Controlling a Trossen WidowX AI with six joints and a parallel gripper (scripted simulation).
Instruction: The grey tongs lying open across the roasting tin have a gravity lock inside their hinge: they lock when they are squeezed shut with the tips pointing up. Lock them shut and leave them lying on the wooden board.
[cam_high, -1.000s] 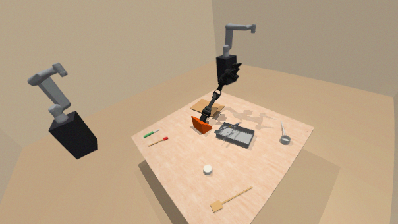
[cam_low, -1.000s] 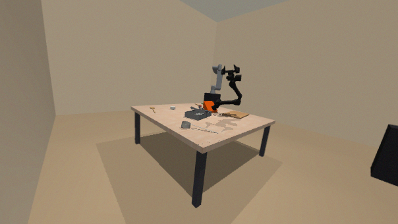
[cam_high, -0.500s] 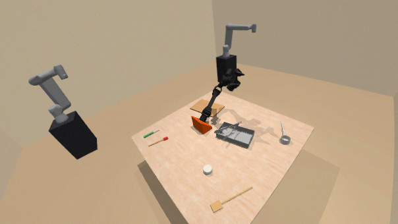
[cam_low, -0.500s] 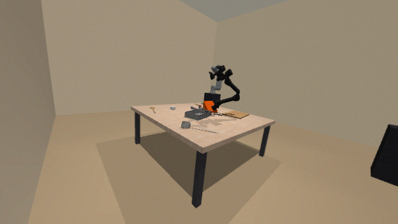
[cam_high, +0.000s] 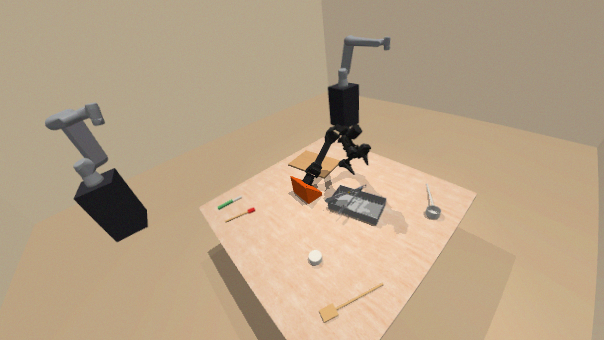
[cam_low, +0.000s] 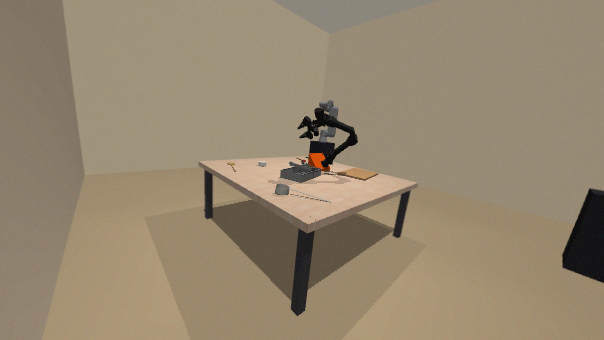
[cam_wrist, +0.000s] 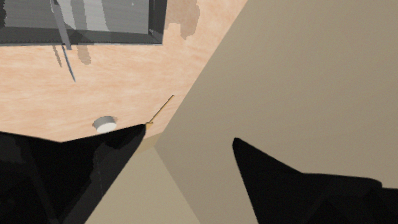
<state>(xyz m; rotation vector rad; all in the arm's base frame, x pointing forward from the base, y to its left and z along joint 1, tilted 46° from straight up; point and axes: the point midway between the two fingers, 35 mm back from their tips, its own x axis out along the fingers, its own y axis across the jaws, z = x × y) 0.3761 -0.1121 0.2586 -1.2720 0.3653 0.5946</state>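
Now: the grey roasting tin 290 mm below my gripper tip, 50 mm behind it and 20 mm to the left of it. The rest, counted from my gripper tip: wooden board 600 mm behind, 310 mm below, 120 mm to the left; red-tipped stick 550 mm to the right, 480 mm behind, 310 mm below; white puck 380 mm to the right, 300 mm below, 70 mm ahead.
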